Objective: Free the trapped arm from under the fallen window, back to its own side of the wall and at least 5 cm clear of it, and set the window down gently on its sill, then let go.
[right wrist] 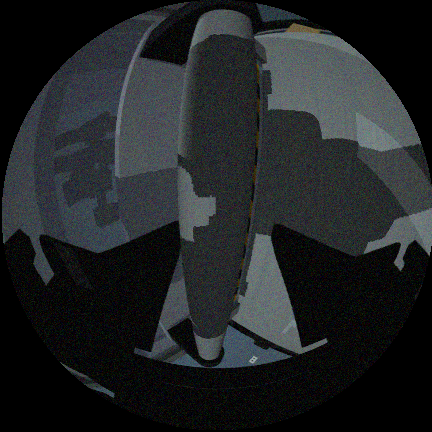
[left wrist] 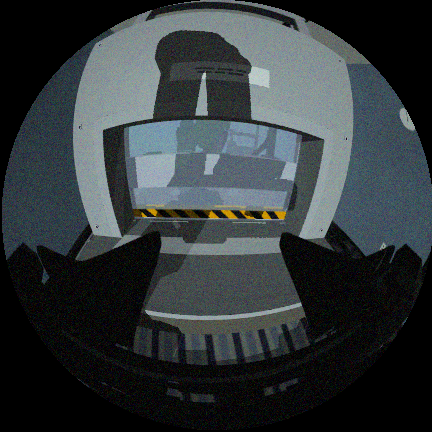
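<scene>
The window is a clear pane with a yellow-and-black striped lower edge, inside the opening of the pale wall. Its lower edge is low in the opening, near the sill; whether it touches cannot be told. My left gripper is open and empty, in front of the wall, facing the window, with no part of the window over its fingers. My right gripper is partly open. A long grey bar, with the striped edge along its right side, runs between its fingers without being gripped.
A blue-grey surface shows on both sides of the wall in the left wrist view. A grey surface with a pale edge line lies below the opening. Broad dark shadows fall on the wall and on the pale surface right of the bar.
</scene>
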